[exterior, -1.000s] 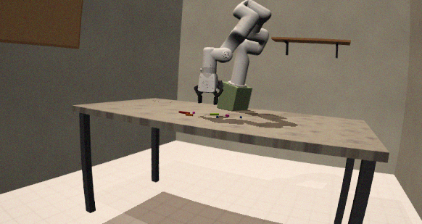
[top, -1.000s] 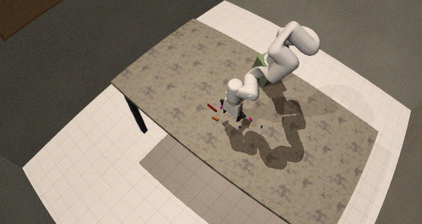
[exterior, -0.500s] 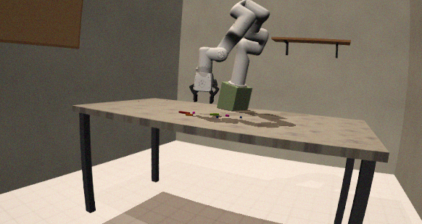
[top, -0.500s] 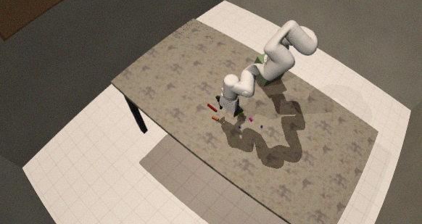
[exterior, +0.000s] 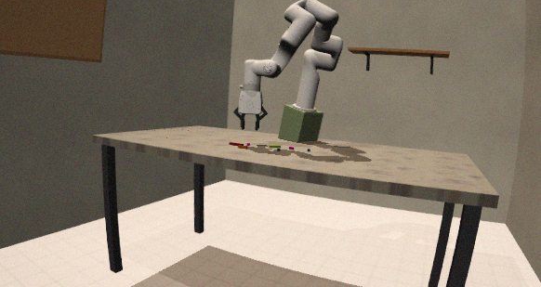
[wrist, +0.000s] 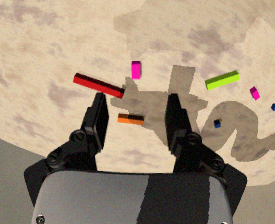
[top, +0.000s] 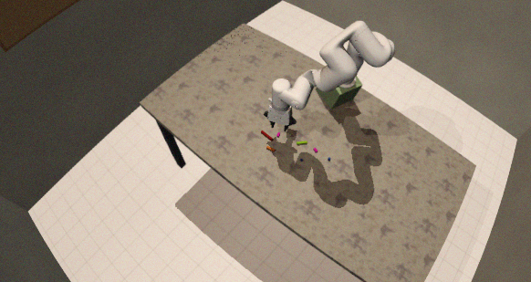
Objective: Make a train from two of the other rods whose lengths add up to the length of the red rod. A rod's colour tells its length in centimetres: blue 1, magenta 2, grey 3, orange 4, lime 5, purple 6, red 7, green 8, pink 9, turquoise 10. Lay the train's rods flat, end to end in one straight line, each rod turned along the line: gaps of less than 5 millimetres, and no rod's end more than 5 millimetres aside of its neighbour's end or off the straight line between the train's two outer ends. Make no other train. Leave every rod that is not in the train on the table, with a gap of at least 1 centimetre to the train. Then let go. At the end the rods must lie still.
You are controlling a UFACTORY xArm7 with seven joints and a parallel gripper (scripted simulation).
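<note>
Now: the red rod 8 cm below my hand, 5 cm to the right of it and 3 cm ahead of it. Round my hand: orange rod (9 cm ahead, 8 cm below, 1 cm to the left); then lime rod (11 cm to the left, 8 cm below, 2 cm behind).
</note>
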